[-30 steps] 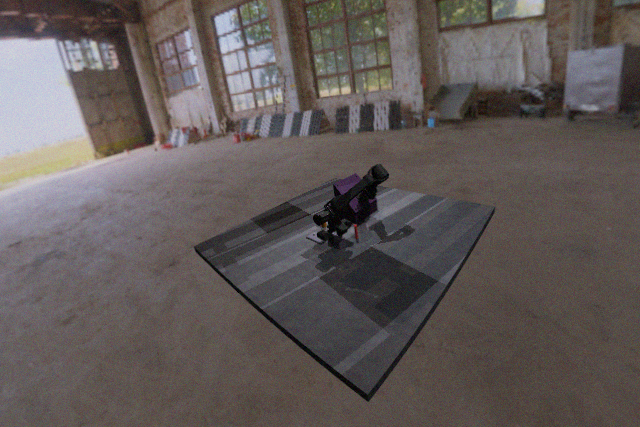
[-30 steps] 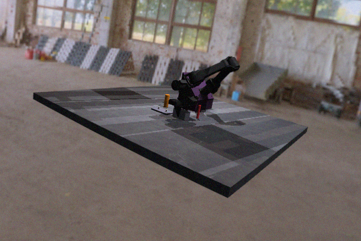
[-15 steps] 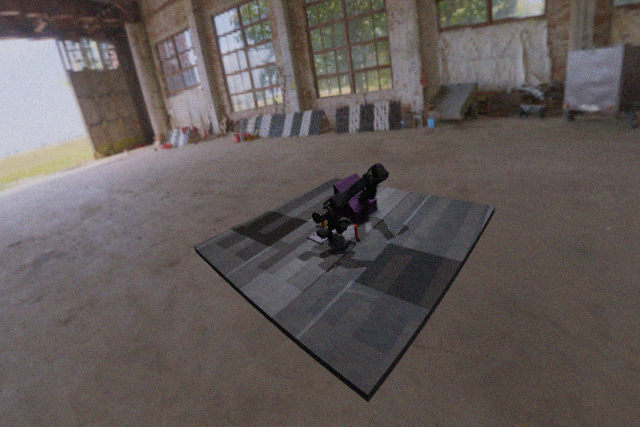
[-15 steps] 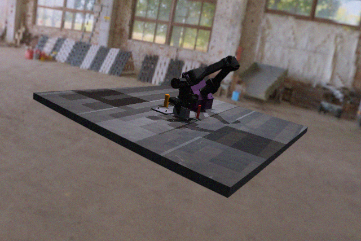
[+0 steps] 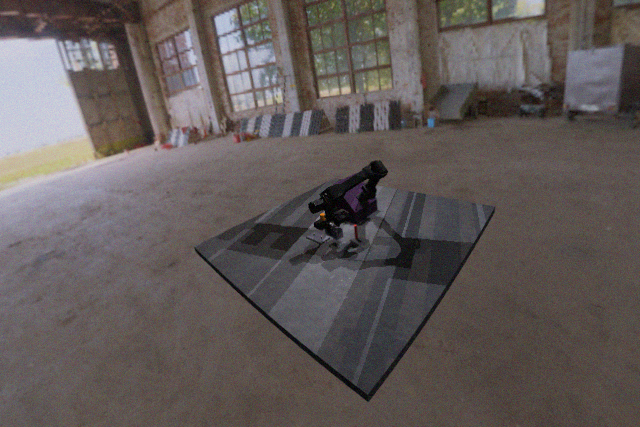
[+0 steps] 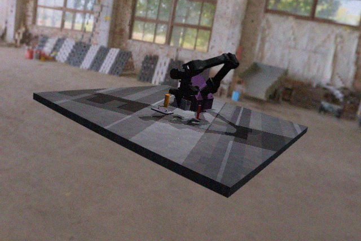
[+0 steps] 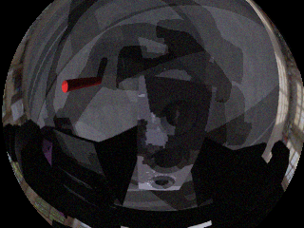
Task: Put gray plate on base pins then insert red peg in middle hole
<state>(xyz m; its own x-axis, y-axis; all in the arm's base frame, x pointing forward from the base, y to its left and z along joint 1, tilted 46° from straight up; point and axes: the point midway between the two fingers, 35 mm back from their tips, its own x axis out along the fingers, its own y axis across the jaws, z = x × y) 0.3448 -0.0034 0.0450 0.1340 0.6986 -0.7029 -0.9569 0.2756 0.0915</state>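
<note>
My gripper tip is 10 mm past the base, 130 mm to the left of it and 60 mm above it. From my gripper tip the other things lie so: gray plate (30 mm above); orange peg (130 mm behind, 180 mm to the right, 30 mm below); red peg (100 mm behind, 70 mm to the left, 30 mm below).
</note>
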